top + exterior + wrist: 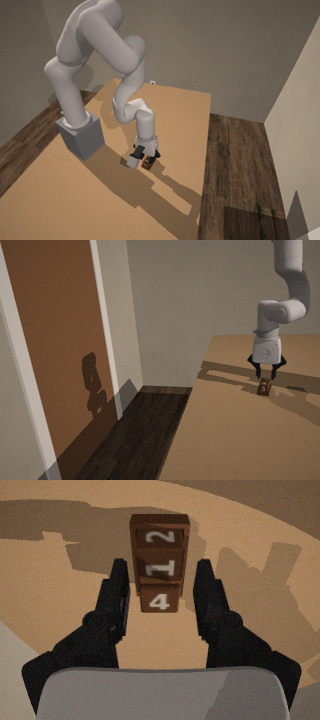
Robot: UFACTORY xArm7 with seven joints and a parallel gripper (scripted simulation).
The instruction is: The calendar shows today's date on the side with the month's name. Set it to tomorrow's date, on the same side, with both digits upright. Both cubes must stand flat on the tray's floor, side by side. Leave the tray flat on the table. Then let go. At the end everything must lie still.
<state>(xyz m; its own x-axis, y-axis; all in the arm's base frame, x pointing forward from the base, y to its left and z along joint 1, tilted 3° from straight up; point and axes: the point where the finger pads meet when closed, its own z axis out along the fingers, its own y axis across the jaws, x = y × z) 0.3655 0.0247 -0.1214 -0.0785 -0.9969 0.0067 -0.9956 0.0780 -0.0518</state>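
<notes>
The digit cube lies 40 mm below my hand. The rest, counted from my hand: brown calendar tray: 20 mm to the left, 60 mm below.
</notes>
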